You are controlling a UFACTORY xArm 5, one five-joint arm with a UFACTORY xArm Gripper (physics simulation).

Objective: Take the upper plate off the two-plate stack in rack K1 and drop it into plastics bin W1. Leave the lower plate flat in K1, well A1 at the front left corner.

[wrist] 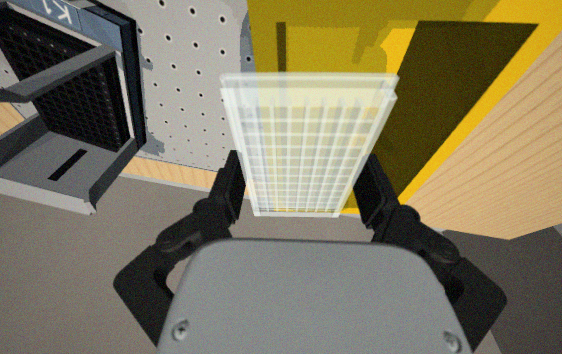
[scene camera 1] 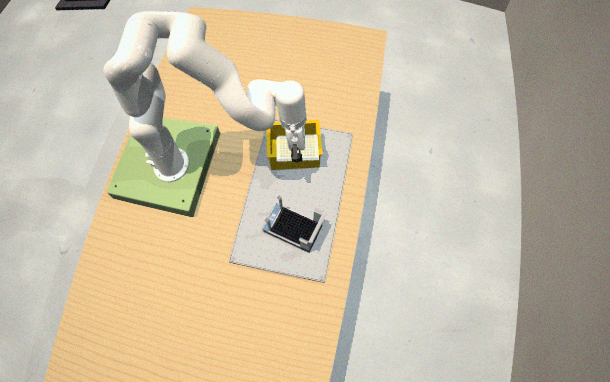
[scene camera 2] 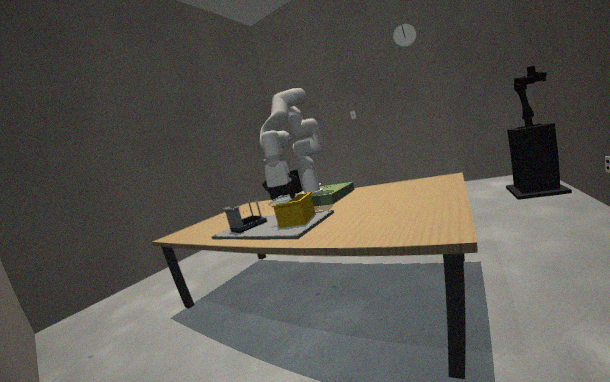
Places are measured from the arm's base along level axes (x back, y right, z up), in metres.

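Pixels of known places: gripper, fingertip midpoint: point(wrist: 300, 166) point(scene camera 1: 296, 148) point(scene camera 2: 283, 199); arm's base, link origin: point(scene camera 1: 171, 165) point(scene camera 2: 312, 192).
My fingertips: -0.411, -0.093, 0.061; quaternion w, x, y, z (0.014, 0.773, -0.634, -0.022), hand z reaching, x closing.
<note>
For each thing: its top centre in the pictures, then the offset to it from my fingertips, as dx, dy, dz. Level surfaces: height alone.
- yellow bin W1, top centre: point(wrist: 356, 155) point(scene camera 1: 293, 138) point(scene camera 2: 292, 198) +0.017, -0.036, -0.005
- black plate, top centre: point(wrist: 70, 102) point(scene camera 1: 295, 226) point(scene camera 2: 245, 219) -0.034, +0.230, -0.065
- grey rack K1, top centre: point(scene camera 1: 292, 216) point(scene camera 2: 241, 203) -0.027, +0.228, +0.015
- grey perforated board, top centre: point(wrist: 199, 84) point(scene camera 1: 294, 193) point(scene camera 2: 269, 224) -0.009, +0.109, -0.104
- wooden table, surface height: dz -0.117
A clear plate with a grid of wells point(scene camera 1: 311, 150) point(scene camera 2: 280, 201) point(wrist: 302, 145) is between the black fingers of my gripper point(scene camera 1: 296, 154) point(scene camera 2: 281, 192) point(wrist: 300, 166), which is shut on its two sides. The plate is over yellow bin W1 point(scene camera 1: 285, 165) point(scene camera 2: 296, 213) point(wrist: 320, 45); in scene camera 2 it shows at the bin's rim and sticks out past its left side. Whether it touches the rim is unclear. A black plate point(scene camera 1: 292, 225) point(wrist: 90, 100) lies flat in grey rack K1 point(scene camera 1: 317, 232) point(scene camera 2: 234, 218) point(wrist: 100, 30). Its well A1 is too small to tell.
The rack's upright corner posts stand above the black plate. Bin and rack stand on a grey perforated board point(scene camera 1: 280, 192) point(scene camera 2: 265, 231) point(wrist: 172, 100) on the wooden table point(scene camera 1: 200, 300) point(scene camera 2: 395, 220). The arm's green base block point(scene camera 1: 135, 180) point(scene camera 2: 340, 192) is at the left in scene camera 1.
</note>
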